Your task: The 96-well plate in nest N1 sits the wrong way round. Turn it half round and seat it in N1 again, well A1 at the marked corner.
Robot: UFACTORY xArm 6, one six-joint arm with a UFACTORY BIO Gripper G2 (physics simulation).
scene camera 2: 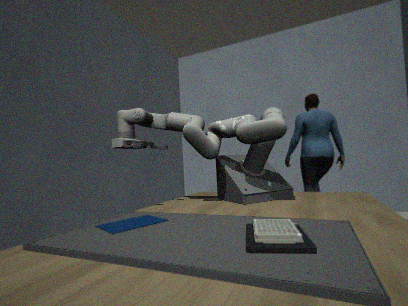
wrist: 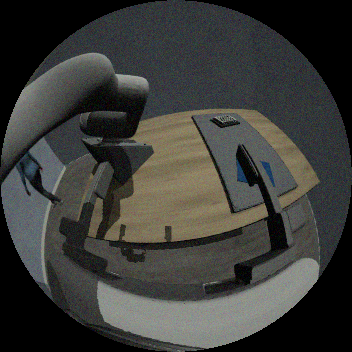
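Observation:
The white 96-well plate (scene camera 2: 276, 230) (wrist: 228, 119) lies flat in the dark nest (scene camera 2: 280, 248), on the right part of the grey board in the scene view and at its far end in the wrist view. Its well labels and the marked corner are too small to read. My gripper (scene camera 2: 159, 146) (wrist: 174, 160) is open with nothing between its fingers. It hangs high at the left in the scene view, well away from the plate and beyond the board. In the wrist view its two fingers stand wide apart.
The grey board (scene camera 2: 175, 255) (wrist: 220, 165) lies on the wooden table (scene camera 2: 75, 280) (wrist: 170, 190). A blue rectangle (scene camera 2: 132, 224) (wrist: 268, 172) lies on the board, partly hidden by one finger in the wrist view. The arm's wedge-shaped base (scene camera 2: 255, 189) stands behind the board. A person (scene camera 2: 317, 135) (wrist: 31, 170) is behind the table.

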